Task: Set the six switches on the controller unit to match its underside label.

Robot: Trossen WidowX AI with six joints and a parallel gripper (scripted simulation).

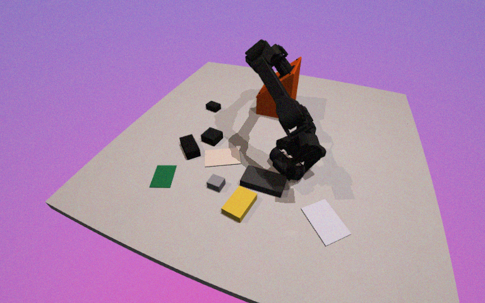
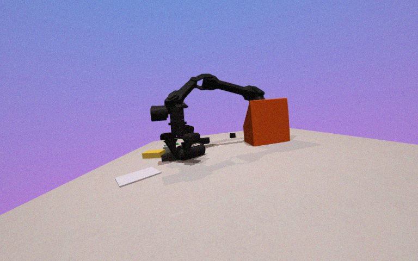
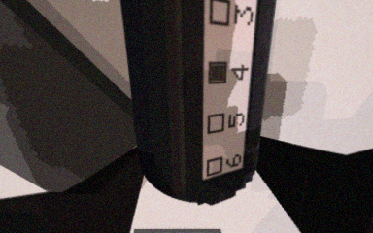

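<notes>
My gripper tip is now 90 mm to the left of the dark grey box, 70 mm short of it and 10 mm above it. Also, from my gripper tip: grey cube (230 mm to the right, 150 mm ahead, 10 mm below); then beige card (290 mm to the right, 30 mm ahead, 20 mm below); then yellow block (190 mm ahead, 120 mm to the right, 10 mm below).
</notes>
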